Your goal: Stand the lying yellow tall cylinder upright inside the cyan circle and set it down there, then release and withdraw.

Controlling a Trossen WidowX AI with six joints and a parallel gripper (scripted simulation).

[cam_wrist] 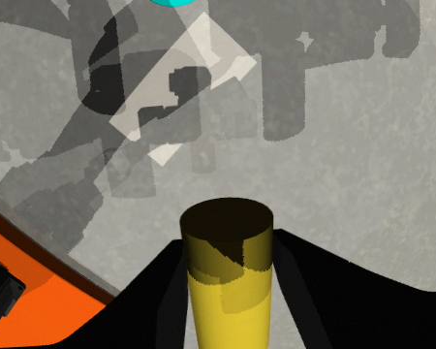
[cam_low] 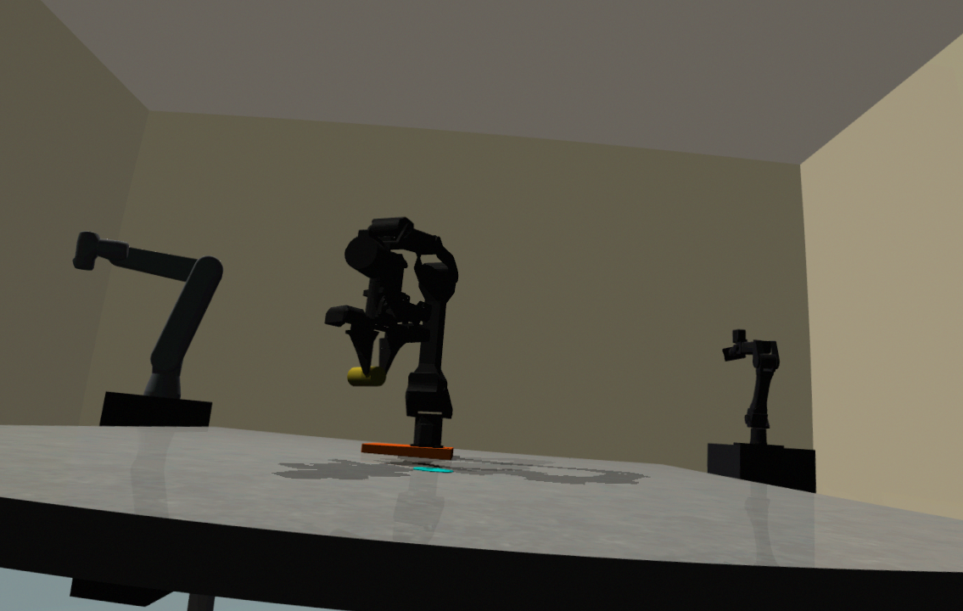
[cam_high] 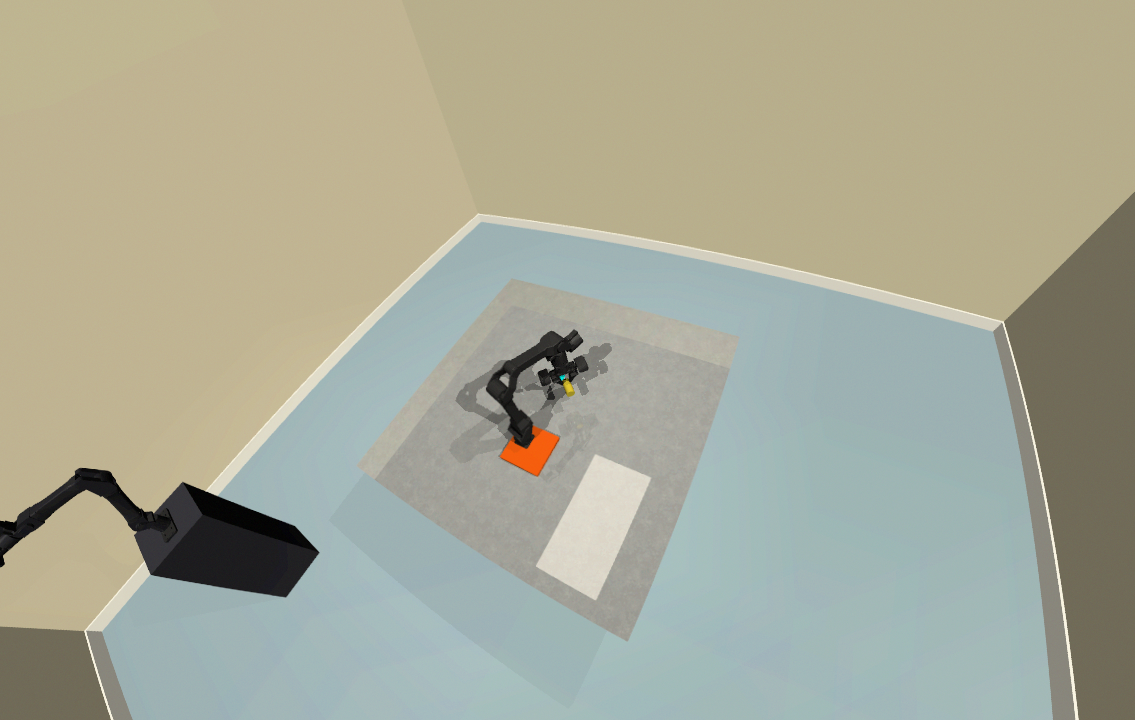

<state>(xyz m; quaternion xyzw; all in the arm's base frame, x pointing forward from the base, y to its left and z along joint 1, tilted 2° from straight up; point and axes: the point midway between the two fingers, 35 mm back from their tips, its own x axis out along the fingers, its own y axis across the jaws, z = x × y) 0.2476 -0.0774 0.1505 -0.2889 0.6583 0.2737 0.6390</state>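
My gripper tip is 90 mm short of the cyan circle, 120 mm to the right of it and 140 mm above it. The rest, counted from my gripper tip: yellow tall cylinder 10 mm behind, 20 mm to the right.
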